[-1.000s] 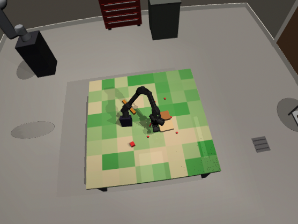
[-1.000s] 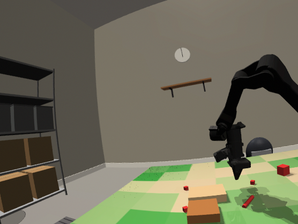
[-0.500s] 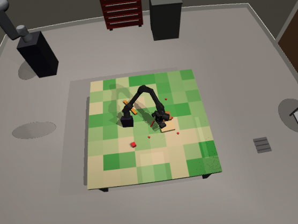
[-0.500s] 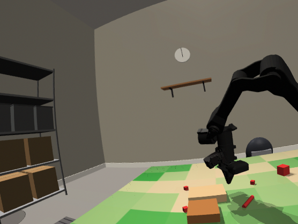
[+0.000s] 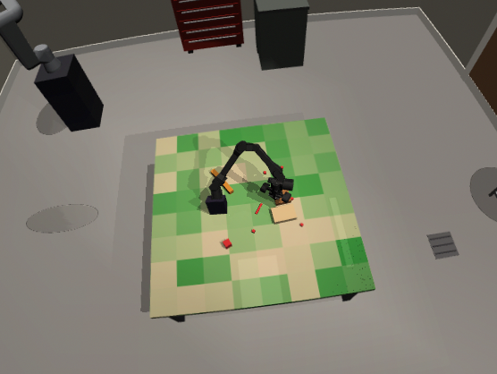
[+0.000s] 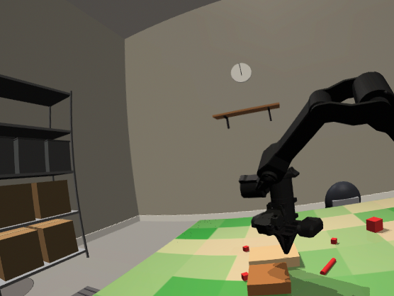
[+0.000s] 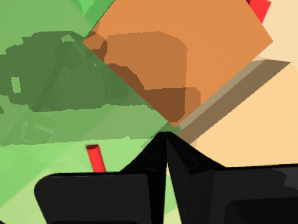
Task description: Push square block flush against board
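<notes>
Now: the brown square block 5 cm ahead of my gripper tip, 4 cm to the left of it and 5 cm below it. Also, from my gripper tip: red cube: 33 cm behind, 23 cm to the right, 4 cm below; then flat tan slab: 4 cm ahead, 8 cm to the right, 5 cm below; then thin red stick: 11 cm behind, 2 cm to the right, 6 cm below.
</notes>
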